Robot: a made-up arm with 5 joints.
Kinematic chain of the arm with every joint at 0, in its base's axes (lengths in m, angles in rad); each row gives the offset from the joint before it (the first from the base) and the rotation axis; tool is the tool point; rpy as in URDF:
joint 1: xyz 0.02 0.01 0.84 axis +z
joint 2: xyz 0 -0.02 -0.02 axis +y
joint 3: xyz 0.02 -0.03 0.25 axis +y
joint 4: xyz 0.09 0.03 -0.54 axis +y
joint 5: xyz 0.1 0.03 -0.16 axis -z
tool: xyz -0.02 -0.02 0 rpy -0.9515 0.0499 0.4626
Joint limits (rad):
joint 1: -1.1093..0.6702
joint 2: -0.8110..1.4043
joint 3: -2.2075..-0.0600
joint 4: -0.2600..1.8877
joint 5: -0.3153..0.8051
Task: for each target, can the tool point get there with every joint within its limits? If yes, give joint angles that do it. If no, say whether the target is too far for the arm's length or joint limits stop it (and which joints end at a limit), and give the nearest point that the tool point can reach.
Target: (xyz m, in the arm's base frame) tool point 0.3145 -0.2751 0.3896
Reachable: yes | joints -0.7640 0.3658 -0.5985 0.1352 0.3426
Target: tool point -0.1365 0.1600 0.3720
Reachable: yes | joints -0.7978 1.0070 -0.2767 0.6788 0.1281
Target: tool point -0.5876 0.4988 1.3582
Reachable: no: joint limits stop it (at a limit: joint 2, joint 3, joint 4, joint 5) | nearest point -0.2130 0.1975 1.7003 | short by 0.590 m
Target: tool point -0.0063 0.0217 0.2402
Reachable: yes | joints -0.1795 1.1046 -0.5630 0.2236 0.6716
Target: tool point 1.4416 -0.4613 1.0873
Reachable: no: too far | nearest point 0.8987 -0.2813 0.9852 | short by 0.581 m
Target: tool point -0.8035 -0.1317 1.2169
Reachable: no: joint limits stop it (at a limit: joint 2, joint 3, joint 5) | nearest point -0.3591 -0.0552 0.7622 | short by 0.640 m
